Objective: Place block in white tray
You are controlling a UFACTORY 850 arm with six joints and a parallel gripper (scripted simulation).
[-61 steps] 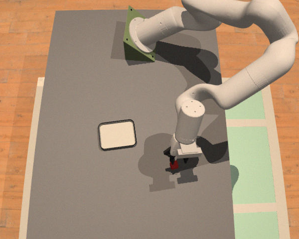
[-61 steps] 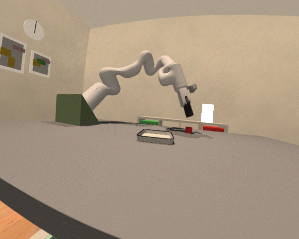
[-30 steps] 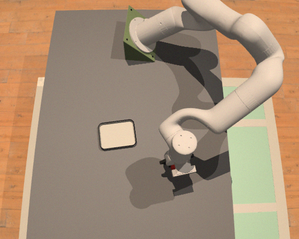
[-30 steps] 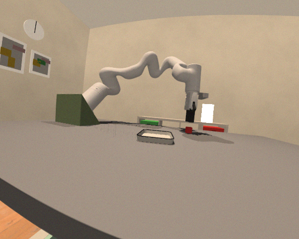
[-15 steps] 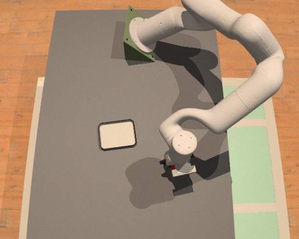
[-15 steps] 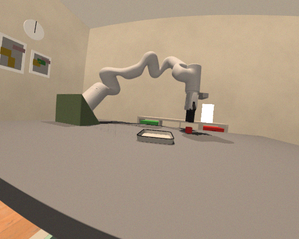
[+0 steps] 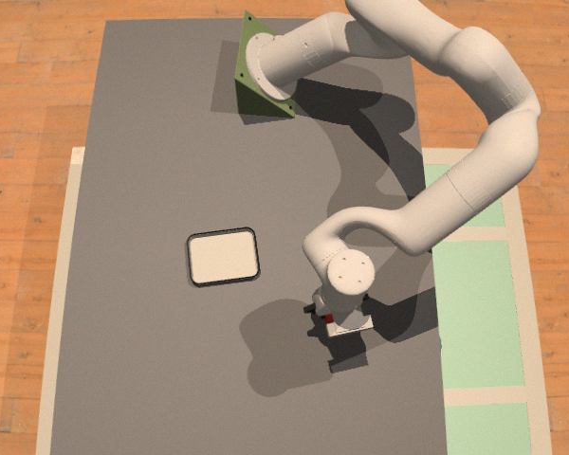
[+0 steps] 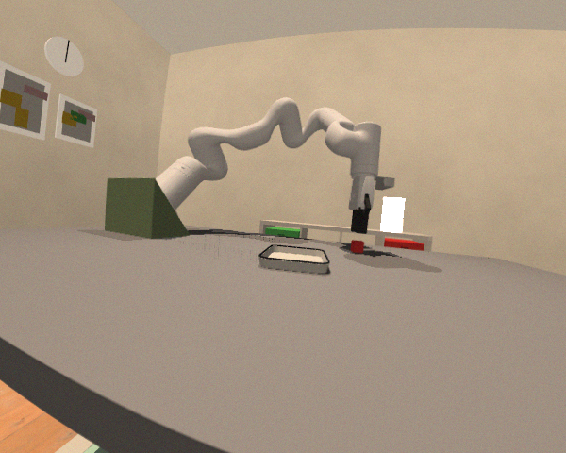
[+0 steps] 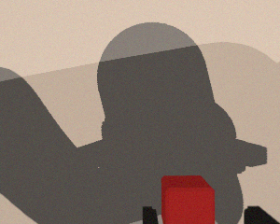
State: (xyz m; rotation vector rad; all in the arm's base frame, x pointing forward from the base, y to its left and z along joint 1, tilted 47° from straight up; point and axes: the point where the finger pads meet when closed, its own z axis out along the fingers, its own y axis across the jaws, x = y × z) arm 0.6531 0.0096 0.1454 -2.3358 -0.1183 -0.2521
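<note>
Right now the red block is 60 mm below my hand. Round my hand: white tray 250 mm to the right, 160 mm behind, 70 mm below.
</note>
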